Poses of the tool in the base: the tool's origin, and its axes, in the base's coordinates. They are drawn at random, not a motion.
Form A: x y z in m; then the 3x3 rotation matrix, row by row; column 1 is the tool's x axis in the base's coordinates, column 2 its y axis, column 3 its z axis. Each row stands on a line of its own.
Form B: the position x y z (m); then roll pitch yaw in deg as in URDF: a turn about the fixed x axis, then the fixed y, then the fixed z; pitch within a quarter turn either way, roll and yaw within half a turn. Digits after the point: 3 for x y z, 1 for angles. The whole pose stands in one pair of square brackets.
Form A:
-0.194 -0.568 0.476
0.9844 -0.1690 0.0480
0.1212 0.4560 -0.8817
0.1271 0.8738 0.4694
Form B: [-0.194 -0.568 0.476 61.8 -7.3 7.0]
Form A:
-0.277 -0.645 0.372
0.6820 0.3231 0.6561
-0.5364 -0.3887 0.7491
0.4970 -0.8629 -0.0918
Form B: [-0.277 -0.645 0.372 -96.1 -29.8 -38.2]
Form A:
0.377 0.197 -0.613
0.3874 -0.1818 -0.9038
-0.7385 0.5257 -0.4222
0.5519 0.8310 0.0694
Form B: [0.377 0.197 -0.613 85.2 -33.5 -62.3]
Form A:
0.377 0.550 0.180
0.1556 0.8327 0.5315
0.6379 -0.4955 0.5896
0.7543 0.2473 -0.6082
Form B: [0.377 0.550 0.180 157.9 -49.0 76.3]
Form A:
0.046 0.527 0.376
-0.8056 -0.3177 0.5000
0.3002 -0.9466 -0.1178
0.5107 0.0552 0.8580
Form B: [0.046 0.527 0.376 3.7 -30.7 159.6]
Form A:
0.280 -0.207 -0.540
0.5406 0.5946 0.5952
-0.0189 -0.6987 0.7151
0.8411 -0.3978 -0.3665
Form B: [0.280 -0.207 -0.540 -132.7 -57.3 -2.0]
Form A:
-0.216 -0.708 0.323
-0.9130 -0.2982 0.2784
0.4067 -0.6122 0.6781
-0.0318 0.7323 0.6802
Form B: [-0.216 -0.708 0.323 47.1 1.8 156.0]
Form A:
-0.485 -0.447 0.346
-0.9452 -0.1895 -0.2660
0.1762 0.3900 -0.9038
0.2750 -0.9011 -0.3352
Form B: [-0.485 -0.447 0.346 -110.4 -16.0 169.4]
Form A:
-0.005 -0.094 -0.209
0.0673 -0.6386 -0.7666
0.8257 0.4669 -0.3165
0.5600 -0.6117 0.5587
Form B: [-0.005 -0.094 -0.209 -47.6 -34.1 85.3]
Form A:
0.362 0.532 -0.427
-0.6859 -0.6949 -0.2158
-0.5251 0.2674 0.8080
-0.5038 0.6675 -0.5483
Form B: [0.362 0.532 -0.427 129.4 30.3 -142.6]
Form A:
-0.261 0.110 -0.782
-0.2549 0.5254 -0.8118
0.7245 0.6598 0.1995
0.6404 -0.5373 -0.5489
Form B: [-0.261 0.110 -0.782 -135.6 -39.8 109.4]
